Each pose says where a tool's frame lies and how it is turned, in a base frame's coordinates. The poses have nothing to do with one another.
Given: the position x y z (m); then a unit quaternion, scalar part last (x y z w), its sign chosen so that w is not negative.
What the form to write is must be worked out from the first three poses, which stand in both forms.
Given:
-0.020 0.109 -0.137 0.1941 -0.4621 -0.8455 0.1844
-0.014 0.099 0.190 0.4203 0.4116 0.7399 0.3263
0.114 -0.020 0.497 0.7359 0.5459 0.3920 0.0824
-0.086 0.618 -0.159 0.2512 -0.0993 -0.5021 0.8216
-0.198 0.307 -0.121 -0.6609 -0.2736 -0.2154 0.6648
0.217 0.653 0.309 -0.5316 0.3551 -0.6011 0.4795
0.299 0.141 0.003 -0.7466 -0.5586 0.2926 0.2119
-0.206 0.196 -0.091 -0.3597 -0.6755 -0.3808 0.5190
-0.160 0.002 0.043 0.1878 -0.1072 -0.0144 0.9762
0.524 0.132 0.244 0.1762 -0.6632 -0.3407 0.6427
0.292 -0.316 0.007 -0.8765 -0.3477 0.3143 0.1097
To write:
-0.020 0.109 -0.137 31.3 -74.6 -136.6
-0.014 0.099 0.190 63.1 61.8 111.1
0.114 -0.020 0.497 125.9 93.4 67.1
-0.086 0.618 -0.159 30.6 -12.1 -61.2
-0.198 0.307 -0.121 -85.5 -35.4 -27.9
0.217 0.653 0.309 -74.3 49.6 -84.0
0.299 0.141 0.003 -118.8 -88.9 46.6
-0.206 0.196 -0.091 -49.4 -92.8 -52.3
-0.160 0.002 0.043 21.7 -12.4 -1.7
0.524 0.132 0.244 23.0 -86.6 -44.5
0.292 -0.316 0.007 -147.6 -58.6 52.9

